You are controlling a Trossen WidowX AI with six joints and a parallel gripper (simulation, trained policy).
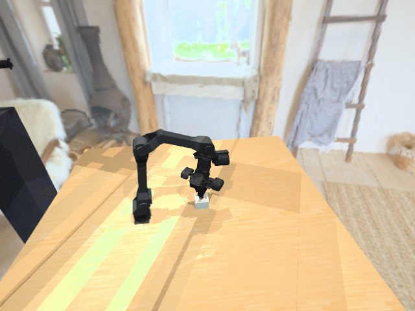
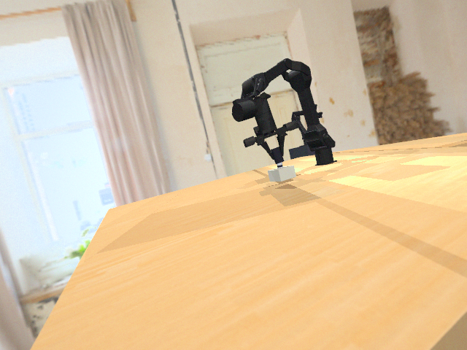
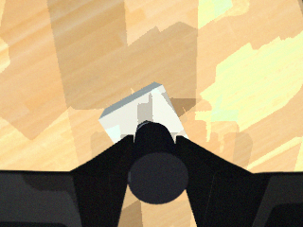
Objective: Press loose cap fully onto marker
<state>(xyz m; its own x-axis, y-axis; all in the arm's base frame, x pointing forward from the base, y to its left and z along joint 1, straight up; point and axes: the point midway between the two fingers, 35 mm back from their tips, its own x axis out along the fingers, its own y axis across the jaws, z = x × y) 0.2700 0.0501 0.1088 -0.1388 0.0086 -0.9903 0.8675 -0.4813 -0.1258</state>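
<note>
Right now the white holder block is 10 mm to the left of my gripper tip and 60 mm below it. Also, from my gripper tip: dark cap: 10 mm above.
</note>
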